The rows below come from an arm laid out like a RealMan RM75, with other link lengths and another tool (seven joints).
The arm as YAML. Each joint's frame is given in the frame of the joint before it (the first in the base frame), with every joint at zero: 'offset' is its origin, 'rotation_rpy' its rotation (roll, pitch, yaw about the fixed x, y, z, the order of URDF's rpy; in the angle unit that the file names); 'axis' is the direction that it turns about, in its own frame. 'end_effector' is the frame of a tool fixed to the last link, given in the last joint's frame.
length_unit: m
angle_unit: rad
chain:
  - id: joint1
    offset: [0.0, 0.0, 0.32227]
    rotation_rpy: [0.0, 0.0, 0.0]
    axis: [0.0, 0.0, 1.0]
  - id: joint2
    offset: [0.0, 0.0, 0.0]
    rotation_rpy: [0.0, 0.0, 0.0]
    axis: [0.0, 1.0, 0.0]
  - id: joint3
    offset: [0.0, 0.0, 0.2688]
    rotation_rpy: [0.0, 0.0, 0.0]
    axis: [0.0, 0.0, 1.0]
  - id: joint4
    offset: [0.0, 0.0, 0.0]
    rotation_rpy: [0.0, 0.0, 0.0]
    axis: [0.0, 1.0, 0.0]
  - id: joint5
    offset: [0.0, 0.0, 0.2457]
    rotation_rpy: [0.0, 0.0, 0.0]
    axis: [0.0, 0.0, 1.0]
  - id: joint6
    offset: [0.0, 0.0, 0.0]
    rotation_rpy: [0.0, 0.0, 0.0]
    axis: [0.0, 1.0, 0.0]
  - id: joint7
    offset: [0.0, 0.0, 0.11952]
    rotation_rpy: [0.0, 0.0, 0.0]
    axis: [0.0, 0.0, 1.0]
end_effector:
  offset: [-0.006, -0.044, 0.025]
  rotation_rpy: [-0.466, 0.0, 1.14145]
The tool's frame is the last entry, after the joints.
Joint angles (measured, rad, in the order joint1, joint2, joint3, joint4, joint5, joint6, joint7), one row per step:
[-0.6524, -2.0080, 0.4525, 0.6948, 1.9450, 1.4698, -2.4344]
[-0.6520, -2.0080, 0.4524, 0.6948, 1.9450, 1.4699, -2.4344]
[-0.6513, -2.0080, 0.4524, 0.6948, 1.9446, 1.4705, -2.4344]
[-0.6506, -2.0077, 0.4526, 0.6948, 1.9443, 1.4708, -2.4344]
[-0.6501, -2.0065, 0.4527, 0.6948, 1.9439, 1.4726, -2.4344]
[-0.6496, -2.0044, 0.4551, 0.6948, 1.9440, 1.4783, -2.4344]
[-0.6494, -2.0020, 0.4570, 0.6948, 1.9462, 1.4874, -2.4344]
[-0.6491, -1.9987, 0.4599, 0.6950, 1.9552, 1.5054, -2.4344]
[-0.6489, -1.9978, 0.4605, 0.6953, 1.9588, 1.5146, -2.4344]
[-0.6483, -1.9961, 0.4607, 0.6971, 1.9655, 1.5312, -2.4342]
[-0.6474, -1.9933, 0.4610, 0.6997, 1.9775, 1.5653, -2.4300]
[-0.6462, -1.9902, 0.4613, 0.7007, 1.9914, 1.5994, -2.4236]
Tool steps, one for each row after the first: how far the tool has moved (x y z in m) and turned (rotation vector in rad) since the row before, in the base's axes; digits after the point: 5 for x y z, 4 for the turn. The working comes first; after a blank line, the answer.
Tool pose at each row, in the base's axes (x y z in m, rotation vector in rad; the steps are taken from these numbers as rounded here):
[-0.31305, 0.43621, 0.14003, -2.8408, -0.2185, -0.9203]
[-0.31322, 0.43608, 0.14004, -2.8406, -0.2190, -0.9203]
[-0.31342, 0.43583, 0.14003, -2.8405, -0.2195, -0.9210]
[-0.31369, 0.43563, 0.14016, -2.8403, -0.2199, -0.9209]
[-0.31385, 0.43547, 0.14069, -2.8410, -0.2189, -0.9209]
[-0.31361, 0.43501, 0.14111, -2.8470, -0.2147, -0.9205]
[-0.31323, 0.43423, 0.14143, -2.8567, -0.2093, -0.9201]
[-0.31282, 0.43224, 0.14116, -2.8788, -0.2014, -0.9162]
[-0.31248, 0.43119, 0.14089, -2.8886, -0.1974, -0.9167]
[-0.31200, 0.42932, 0.14088, -2.9050, -0.1893, -0.9164]
[-0.31075, 0.42556, 0.14052, -2.9381, -0.1681, -0.9169]
[-0.31009, 0.42144, 0.13990, -2.9729, -0.1471, -0.9149]

[-0.00017, -0.00013, 0.00001, 0.0000, -0.0001, 0.0004]
[-0.00020, -0.00025, -0.00001, -0.0002, -0.0005, 0.0002]
[-0.00027, -0.00020, 0.00013, 0.0001, 0.0000, 0.0003]
[-0.00016, -0.00016, 0.00053, -0.0004, 0.0002, -0.0008]
[0.00024, -0.00046, 0.00042, -0.0042, 0.0013, -0.0045]
[0.00038, -0.00078, 0.00032, -0.0073, 0.0019, -0.0064]
[0.00041, -0.00199, -0.00027, -0.0171, 0.0059, -0.0114]
[0.00034, -0.00105, -0.00027, -0.0080, 0.0012, -0.0056]
[0.00048, -0.00187, -0.00001, -0.0128, 0.0028, -0.0101]
[0.00125, -0.00376, -0.00036, -0.0250, 0.0049, -0.0233]
[0.00066, -0.00412, -0.00062, -0.0262, 0.0066, -0.0232]

